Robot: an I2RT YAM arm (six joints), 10 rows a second.
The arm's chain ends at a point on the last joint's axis. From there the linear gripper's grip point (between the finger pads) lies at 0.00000 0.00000 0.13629 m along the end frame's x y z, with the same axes.
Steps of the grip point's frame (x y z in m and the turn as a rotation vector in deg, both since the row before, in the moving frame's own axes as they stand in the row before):
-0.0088 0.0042 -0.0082 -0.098 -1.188 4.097
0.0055 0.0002 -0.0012 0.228 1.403 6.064
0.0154 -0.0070 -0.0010 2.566 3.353 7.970
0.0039 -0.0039 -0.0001 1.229 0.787 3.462
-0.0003 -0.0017 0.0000 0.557 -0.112 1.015
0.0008 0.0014 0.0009 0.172 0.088 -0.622
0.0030 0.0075 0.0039 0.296 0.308 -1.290
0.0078 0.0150 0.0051 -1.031 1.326 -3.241
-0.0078 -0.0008 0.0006 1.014 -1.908 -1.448
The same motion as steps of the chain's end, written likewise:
-0.0060 0.0041 -0.0082 -0.098 -1.188 4.097
0.0021 0.0006 -0.0012 0.228 1.403 6.064
0.0070 -0.0015 -0.0006 2.566 3.353 7.970
0.0019 -0.0010 -0.0001 1.229 0.787 3.462
0.0000 -0.0004 0.0000 0.557 -0.112 1.015
0.0006 0.0018 0.0009 0.172 0.088 -0.622
0.0023 0.0082 0.0039 0.296 0.308 -1.290
0.0046 0.0126 0.0052 -1.031 1.326 -3.241
-0.0032 0.0016 0.0007 1.014 -1.908 -1.448

